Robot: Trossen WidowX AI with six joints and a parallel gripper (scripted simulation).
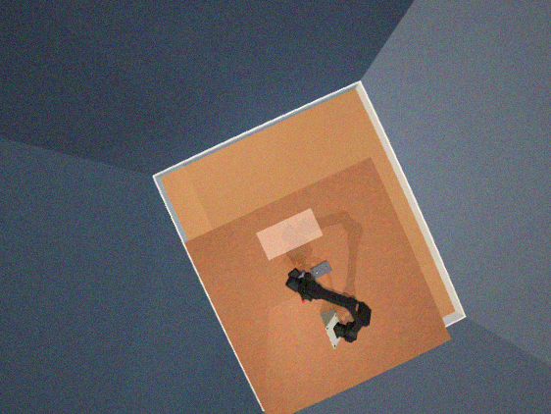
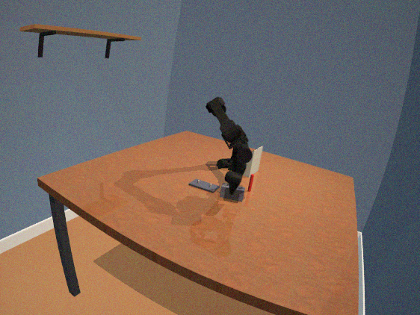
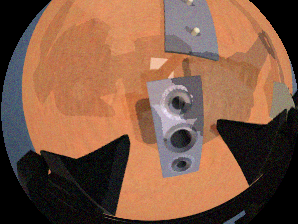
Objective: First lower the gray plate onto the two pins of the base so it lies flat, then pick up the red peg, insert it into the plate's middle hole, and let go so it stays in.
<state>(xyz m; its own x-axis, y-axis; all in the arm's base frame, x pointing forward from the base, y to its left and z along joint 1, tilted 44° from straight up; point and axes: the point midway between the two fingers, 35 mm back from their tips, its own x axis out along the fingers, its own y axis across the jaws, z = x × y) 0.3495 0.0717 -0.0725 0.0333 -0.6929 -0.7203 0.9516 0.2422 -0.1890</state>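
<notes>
Now: the gray plate right at my gripper tip. The rest, counted from my gripper tip: red peg (120 mm behind, 30 mm to the left); then gray base (10 mm behind, 140 mm to the right, 30 mm below).
</notes>
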